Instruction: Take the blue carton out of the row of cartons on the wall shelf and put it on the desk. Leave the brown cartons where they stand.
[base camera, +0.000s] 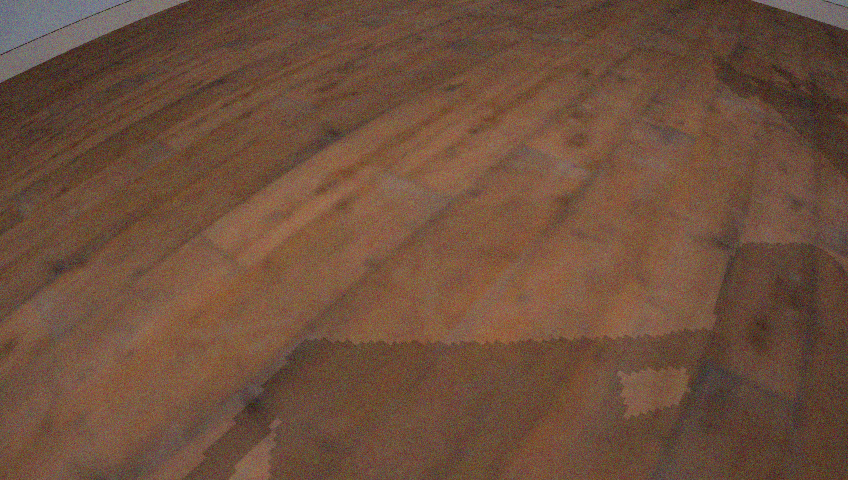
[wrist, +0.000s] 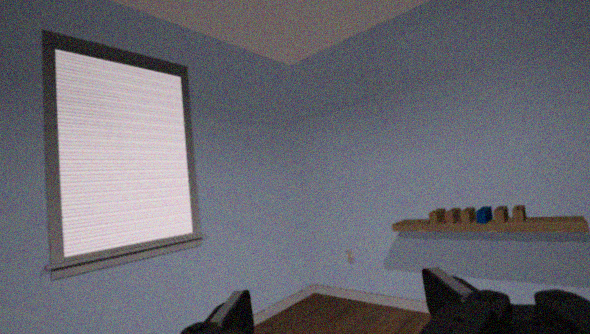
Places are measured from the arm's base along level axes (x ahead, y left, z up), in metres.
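Pixels of known places: gripper, fingertip midpoint: (wrist: 336, 299).
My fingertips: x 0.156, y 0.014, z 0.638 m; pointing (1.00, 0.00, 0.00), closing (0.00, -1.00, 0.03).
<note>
Behind a point stands the place of what it marks.
The blue carton (wrist: 484, 215) @(x 1.969, y -0.992, z 0.397 m) stands in a row on the wall shelf (wrist: 555, 225) @(x 1.765, y -1.267, z 0.332 m), far off at the right of the wrist view. Three brown cartons stand to its left, the nearest of them a brown carton (wrist: 468, 215) @(x 2.023, y -0.918, z 0.399 m) close beside it. Two stand to its right, the nearer a brown carton (wrist: 501, 214) @(x 1.916, y -1.066, z 0.401 m). My gripper (wrist: 336, 299) @(x 0.156, y 0.014, z 0.638 m) is open, its fingers low in the wrist view, with no thing between them. It is far from the shelf and its fingertips are below the row in the picture. The desk does not show in either view.
A window (wrist: 125, 155) @(x 1.746, y 1.214, z 1.014 m) with a bright blind is on the left wall. A small fitting (wrist: 350, 256) @(x 2.858, y -0.186, z 0.006 m) is on the wall left of the shelf. Wooden floor (base camera: 416, 237) @(x 0.513, y 0.039, z -0.396 m) (wrist: 345, 315) @(x 2.544, y -0.068, z -0.396 m) runs to the pale baseboards (base camera: 89, 35) @(x 1.626, y 1.289, z -0.376 m) (wrist: 370, 296) @(x 2.755, y -0.315, z -0.337 m). Shadows lie across the floor in the base view.
</note>
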